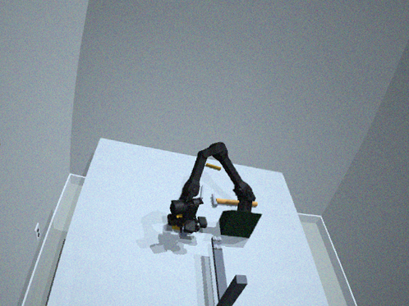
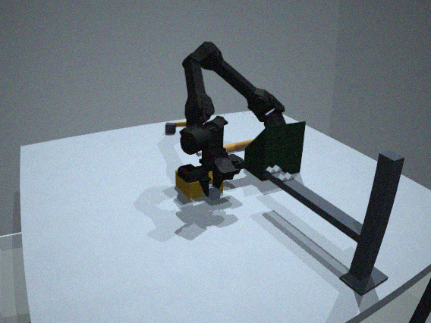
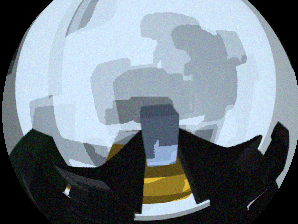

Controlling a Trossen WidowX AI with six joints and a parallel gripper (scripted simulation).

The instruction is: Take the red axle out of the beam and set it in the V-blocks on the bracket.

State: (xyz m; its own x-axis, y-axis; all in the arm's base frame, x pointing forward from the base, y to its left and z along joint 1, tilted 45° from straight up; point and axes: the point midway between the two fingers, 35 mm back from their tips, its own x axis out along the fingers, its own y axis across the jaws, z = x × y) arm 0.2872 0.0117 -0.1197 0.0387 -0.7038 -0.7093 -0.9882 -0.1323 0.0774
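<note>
Right now the yellow beam is 80 mm to the right of my gripper tip and 10 mm above it. From my gripper tip the other things lie so: grey pin 370 mm to the right, 100 mm behind, 10 mm below; small blue-grey block 20 mm to the right, 10 mm above.
</note>
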